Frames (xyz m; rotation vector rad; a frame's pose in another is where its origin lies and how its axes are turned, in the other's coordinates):
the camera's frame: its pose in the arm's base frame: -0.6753 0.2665 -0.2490 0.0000 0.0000 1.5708
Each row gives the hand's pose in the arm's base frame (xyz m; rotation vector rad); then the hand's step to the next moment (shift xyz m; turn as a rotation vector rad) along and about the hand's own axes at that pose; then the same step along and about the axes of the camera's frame.
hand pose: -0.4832 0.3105 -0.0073 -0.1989 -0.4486 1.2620
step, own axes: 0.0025 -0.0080 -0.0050 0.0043 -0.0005 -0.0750
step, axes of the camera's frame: 0.0005 -0.0097 -0.0009 0.0113 -0.0338 -0.0661
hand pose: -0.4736 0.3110 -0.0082 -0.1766 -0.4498 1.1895
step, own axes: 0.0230 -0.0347 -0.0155 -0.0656 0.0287 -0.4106
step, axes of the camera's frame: 0.0099 -0.0431 0.0044 -0.0085 -0.1315 -0.3954
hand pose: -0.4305 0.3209 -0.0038 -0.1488 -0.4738 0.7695
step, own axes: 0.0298 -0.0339 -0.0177 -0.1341 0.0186 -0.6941
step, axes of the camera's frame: -0.0026 -0.0481 0.0051 -0.0520 -0.2270 -0.6677
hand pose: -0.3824 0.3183 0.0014 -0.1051 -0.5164 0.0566
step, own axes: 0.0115 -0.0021 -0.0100 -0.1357 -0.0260 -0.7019
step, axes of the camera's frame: -0.0020 -0.0150 -0.0028 -0.0971 -0.2307 -0.6702
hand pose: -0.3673 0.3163 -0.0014 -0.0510 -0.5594 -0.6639
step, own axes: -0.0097 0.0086 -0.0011 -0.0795 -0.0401 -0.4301
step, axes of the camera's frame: 0.0121 0.0006 -0.0047 -0.0807 -0.1293 -0.4119
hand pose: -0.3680 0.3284 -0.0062 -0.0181 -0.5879 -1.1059
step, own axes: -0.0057 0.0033 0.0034 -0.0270 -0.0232 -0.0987
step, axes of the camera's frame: 0.0073 0.0005 0.0012 -0.0177 -0.0151 -0.1023
